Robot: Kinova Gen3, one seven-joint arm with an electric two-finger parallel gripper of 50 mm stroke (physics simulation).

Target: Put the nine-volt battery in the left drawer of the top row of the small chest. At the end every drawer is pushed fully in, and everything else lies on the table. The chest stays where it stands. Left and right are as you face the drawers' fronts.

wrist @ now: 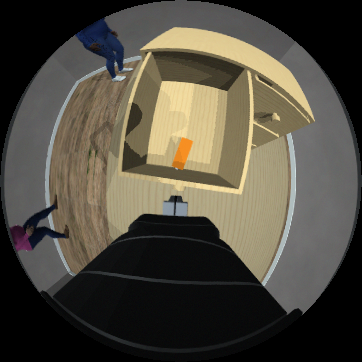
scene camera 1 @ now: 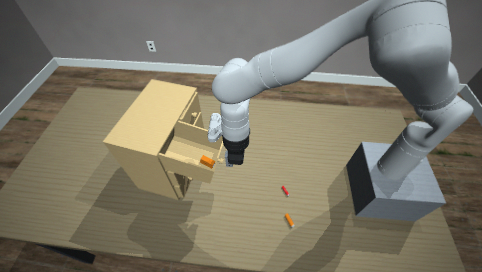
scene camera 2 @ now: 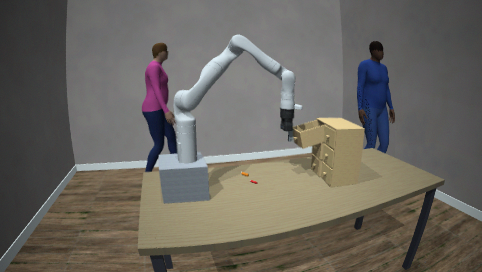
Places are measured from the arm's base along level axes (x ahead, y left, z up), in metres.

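Pixels of known places: gripper, between the fingertips: (wrist: 175, 202) (scene camera 1: 229, 164) (scene camera 2: 290, 141); arm's base, origin of its link: (scene camera 1: 390, 168) (scene camera 2: 187, 160).
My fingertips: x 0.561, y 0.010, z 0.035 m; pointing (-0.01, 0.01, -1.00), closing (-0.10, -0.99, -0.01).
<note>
For each thing: its top centre in the pictures, then the offset to it from my fingertips. "spot": a spot on its surface instead. Level surfaces: height alone.
- small chest, centre of its top: (wrist: 245, 49) (scene camera 1: 153, 112) (scene camera 2: 339, 122) dx +0.253, dy -0.132, dz +0.110 m
- orange nine-volt battery, centre of its top: (wrist: 182, 150) (scene camera 1: 207, 158) dx +0.074, dy -0.014, dz +0.014 m
- drawer's knob, a spot on its surface: (wrist: 178, 186) (scene camera 1: 222, 159) spot: dx +0.025, dy -0.006, dz +0.022 m
- small red cylinder, centre of its top: (scene camera 1: 285, 190) (scene camera 2: 253, 181) dx -0.215, dy -0.001, dz -0.196 m
- orange cylinder, centre of its top: (scene camera 1: 290, 220) (scene camera 2: 244, 173) dx -0.218, dy +0.117, dz -0.192 m
- table, height of its surface: dz -0.207 m
The small chest (scene camera 1: 145, 112) (scene camera 2: 347, 155) (wrist: 220, 42) stands on the table. Its top-row left drawer (scene camera 1: 190, 168) (scene camera 2: 311, 137) (wrist: 250, 125) is pulled far out. The orange nine-volt battery (scene camera 1: 207, 161) (wrist: 182, 150) lies inside this drawer, near its front wall; it is hidden in scene camera 2. My gripper (scene camera 1: 229, 163) (scene camera 2: 290, 136) (wrist: 175, 202) is shut and empty, pointing down just in front of the drawer's knob (scene camera 1: 220, 160) (wrist: 178, 186). I cannot tell if the fingertips touch the knob. The drawers of the right column look pushed in.
A small red cylinder (scene camera 1: 285, 191) (scene camera 2: 254, 182) and an orange cylinder (scene camera 1: 289, 220) (scene camera 2: 244, 174) lie on the table (scene camera 1: 320, 240) (scene camera 2: 280, 220) between the chest and the arm's grey base block (scene camera 1: 395, 200) (scene camera 2: 184, 182). Two people stand beyond the table.
</note>
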